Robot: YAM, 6 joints.
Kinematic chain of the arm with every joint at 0, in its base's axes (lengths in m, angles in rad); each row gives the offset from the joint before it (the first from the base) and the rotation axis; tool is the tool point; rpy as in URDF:
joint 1: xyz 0 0 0.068 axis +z
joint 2: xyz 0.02 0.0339 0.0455 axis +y
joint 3: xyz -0.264 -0.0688 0 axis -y
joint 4: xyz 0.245 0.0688 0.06 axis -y
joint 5: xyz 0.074 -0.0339 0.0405 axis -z
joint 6: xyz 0.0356 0 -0.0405 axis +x
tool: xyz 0 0 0 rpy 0 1.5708 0
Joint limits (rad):
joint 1: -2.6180..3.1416
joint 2: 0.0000..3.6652
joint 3: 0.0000..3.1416
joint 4: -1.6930..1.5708
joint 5: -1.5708..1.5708
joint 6: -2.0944..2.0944
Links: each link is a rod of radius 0.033 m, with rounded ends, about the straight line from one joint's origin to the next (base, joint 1, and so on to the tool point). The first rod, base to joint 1, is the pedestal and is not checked.
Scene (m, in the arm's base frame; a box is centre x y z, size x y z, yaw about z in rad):
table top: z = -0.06
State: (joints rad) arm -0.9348 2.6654 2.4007 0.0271 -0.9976 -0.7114
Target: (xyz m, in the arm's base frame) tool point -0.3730 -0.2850 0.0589
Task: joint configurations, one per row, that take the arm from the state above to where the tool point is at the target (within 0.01 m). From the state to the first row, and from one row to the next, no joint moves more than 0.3 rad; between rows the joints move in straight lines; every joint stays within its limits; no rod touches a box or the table.
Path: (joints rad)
1: -1.2046 2.6277 2.2691 -0.0328 -1.0002 -0.7114
2: -1.4744 2.5901 2.1375 -0.0926 -1.0027 -0.7114
3: -1.7442 2.5524 2.0059 -0.1525 -1.0053 -0.7114
4: -2.0140 2.5148 1.8743 -0.2123 -1.0079 -0.7114
5: -2.2837 2.4771 1.7427 -0.2722 -1.0104 -0.7114
6: -2.5535 2.4395 1.6111 -0.3321 -1.0130 -0.7114

